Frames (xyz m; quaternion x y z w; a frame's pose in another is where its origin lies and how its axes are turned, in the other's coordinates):
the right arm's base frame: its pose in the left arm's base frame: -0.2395 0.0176 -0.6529 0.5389 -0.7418 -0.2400 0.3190
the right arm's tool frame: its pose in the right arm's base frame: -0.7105 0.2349 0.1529 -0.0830 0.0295 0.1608 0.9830
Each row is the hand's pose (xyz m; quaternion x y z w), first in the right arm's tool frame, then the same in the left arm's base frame.
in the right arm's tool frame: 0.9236 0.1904 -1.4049 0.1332 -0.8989 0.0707 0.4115
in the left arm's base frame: 0.4311 0.0845 0.5914 0.0459 0.7584 0.3119 0.5705
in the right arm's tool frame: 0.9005 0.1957 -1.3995 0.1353 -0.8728 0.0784 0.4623
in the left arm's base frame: 0.4322 0.1065 0.5810 0.0252 0.7910 0.3086 0.5277
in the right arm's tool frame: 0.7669 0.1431 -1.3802 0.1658 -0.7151 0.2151 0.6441
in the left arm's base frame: 0.4841 0.1842 0.4703 0.0125 0.9284 0.2075 0.3080
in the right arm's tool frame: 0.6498 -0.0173 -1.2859 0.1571 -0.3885 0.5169 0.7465
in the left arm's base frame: 0.5130 0.1878 0.2524 -0.1383 -0.9881 0.0162 0.0647
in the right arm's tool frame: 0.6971 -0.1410 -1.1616 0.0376 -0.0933 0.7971 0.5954
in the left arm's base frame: 0.4447 0.0811 0.1222 -0.3998 -0.8278 0.1898 0.3448
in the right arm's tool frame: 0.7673 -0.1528 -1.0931 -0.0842 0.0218 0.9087 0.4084
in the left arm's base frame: 0.3681 0.0198 0.1104 -0.5852 -0.6480 0.2288 0.4304
